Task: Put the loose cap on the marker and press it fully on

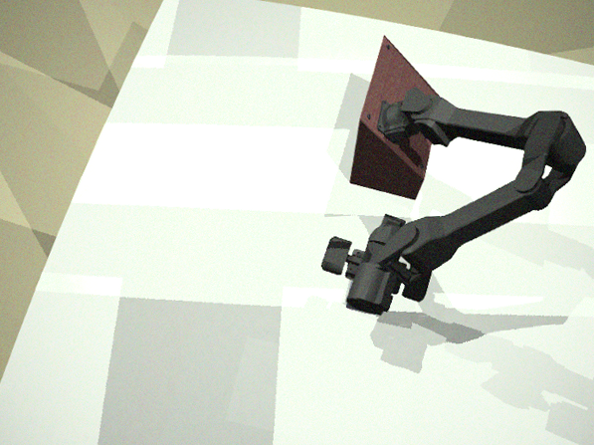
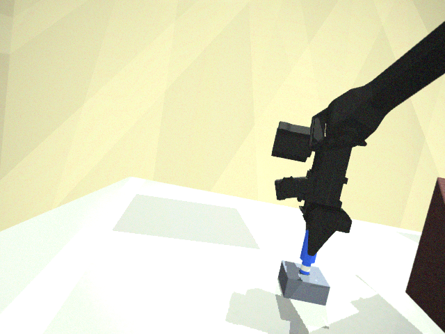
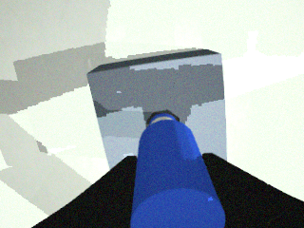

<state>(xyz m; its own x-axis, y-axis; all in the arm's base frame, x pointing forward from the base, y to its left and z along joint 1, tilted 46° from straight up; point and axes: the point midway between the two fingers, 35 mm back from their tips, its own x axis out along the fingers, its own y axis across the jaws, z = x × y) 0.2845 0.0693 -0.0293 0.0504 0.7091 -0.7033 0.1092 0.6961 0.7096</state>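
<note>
My gripper tip is 1 cm below the blue cap. The rest, counted from my gripper tip: grey holder block (6 cm below).
</note>
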